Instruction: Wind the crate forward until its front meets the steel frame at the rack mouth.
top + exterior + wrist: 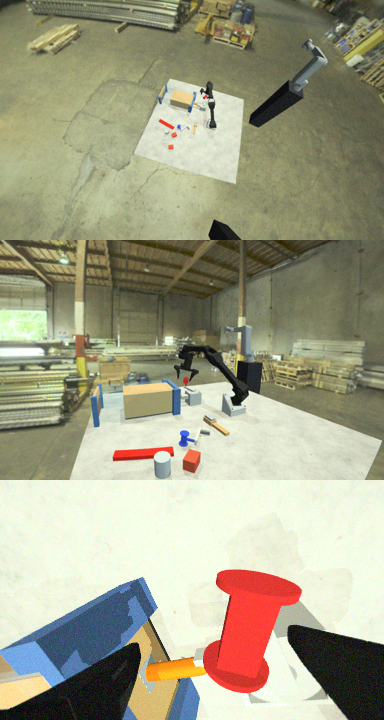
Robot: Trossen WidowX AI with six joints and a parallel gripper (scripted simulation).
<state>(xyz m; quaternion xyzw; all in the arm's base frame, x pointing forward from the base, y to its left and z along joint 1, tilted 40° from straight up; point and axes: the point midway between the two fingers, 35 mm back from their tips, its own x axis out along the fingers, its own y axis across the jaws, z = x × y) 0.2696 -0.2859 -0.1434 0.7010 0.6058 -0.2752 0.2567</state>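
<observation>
Right now the red knob is 20 mm below my gripper tip, 20 mm behind it and 10 mm to the right of it. Also, from my gripper tip: red-knobbed winch handle 50 mm below, 30 mm to the left, 30 mm behind; blue frame 110 mm to the left, 110 mm ahead, 40 mm below; grey winch 120 mm below, 80 mm to the left, 60 mm behind.
</observation>
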